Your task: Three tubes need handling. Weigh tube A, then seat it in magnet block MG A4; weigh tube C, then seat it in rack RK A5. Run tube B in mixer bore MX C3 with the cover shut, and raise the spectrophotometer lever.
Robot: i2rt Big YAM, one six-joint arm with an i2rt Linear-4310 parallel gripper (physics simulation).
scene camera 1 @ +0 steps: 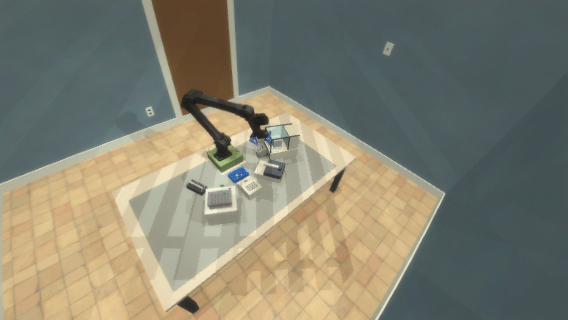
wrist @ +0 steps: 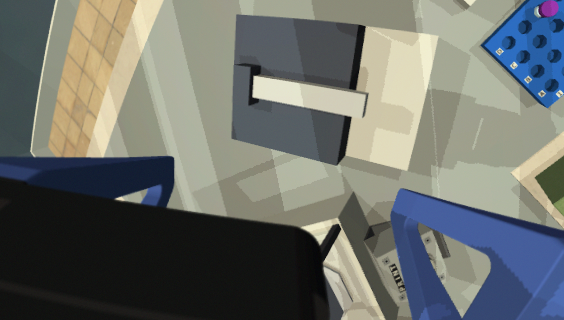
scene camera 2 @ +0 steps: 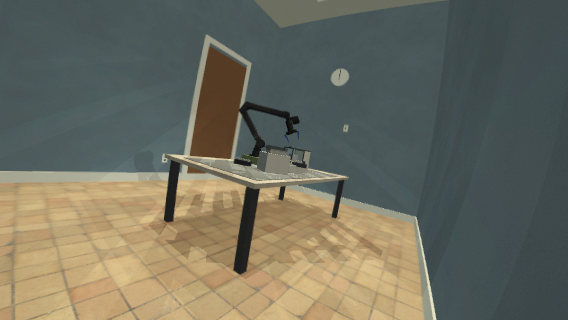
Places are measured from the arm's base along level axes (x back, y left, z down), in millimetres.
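Pixels of known places: gripper, fingertip midpoint: [scene camera 1: 263, 144] [wrist: 286, 187] [scene camera 2: 293, 141]; arm's base at its link origin: [scene camera 1: 222, 155] [scene camera 2: 256, 156].
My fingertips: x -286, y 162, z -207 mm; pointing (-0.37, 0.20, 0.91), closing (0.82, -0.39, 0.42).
Note:
For each thing: its middle in the pictures, then the offset to it from my fingertips. "pt": a spot on its surface instead.
- glass-sided balance at the middle of its body: [wrist: 303, 308] [scene camera 1: 276, 141] [scene camera 2: 292, 157] dx +103, dy +230, dz +162 mm
- magenta-capped tube at the middle of its body: [wrist: 541, 10] dx +60, dy -158, dz +242 mm
- cream instrument at the middle of its body: [wrist: 327, 90] [scene camera 1: 270, 169] [scene camera 2: 295, 165] dx -48, dy +26, dz +222 mm
- white lever at the middle of its body: [wrist: 307, 94] dx -54, dy +30, dz +182 mm
- white box at the middle of its body: [scene camera 1: 221, 197] [scene camera 2: 271, 158] dx -50, dy -395, dz +178 mm
- small grey unit marked PRINT at a spot on its surface: [wrist: 393, 265] [scene camera 1: 262, 148] pt dx +136, dy +118, dz +196 mm
- cream keypad-like device at the middle of its body: [scene camera 1: 249, 186] dx -62, dy -183, dz +238 mm
- black holder at the middle of its body: [scene camera 1: 196, 186] [scene camera 2: 242, 161] dx +180, dy -453, dz +249 mm
My gripper [scene camera 1: 262, 139] [scene camera 2: 293, 138] [wrist: 286, 187] is open and empty, high over the table near the glass-sided balance [scene camera 1: 284, 153] [scene camera 2: 306, 159] [wrist: 361, 279]. The blue rack [scene camera 1: 239, 174] [wrist: 492, 45] shows at the upper right of the wrist view and holds a magenta-capped tube [wrist: 549, 8]. A cream instrument [scene camera 1: 274, 170] [wrist: 387, 95] with a dark slate top has a white lever [wrist: 305, 95] lying along it. Tube letters are unreadable. In scene camera 1, a white box [scene camera 1: 220, 209] carries a grey block of bores. The balance is partly hidden in the wrist view.
A small grey unit marked PRINT [scene camera 1: 260, 149] [wrist: 393, 265] stands beside the balance. A cream keypad-like device [scene camera 1: 250, 187] stands beside the blue rack. A black holder [scene camera 1: 196, 187] lies left of the white box. The arm's green base [scene camera 1: 225, 159] stands at the table's back edge.

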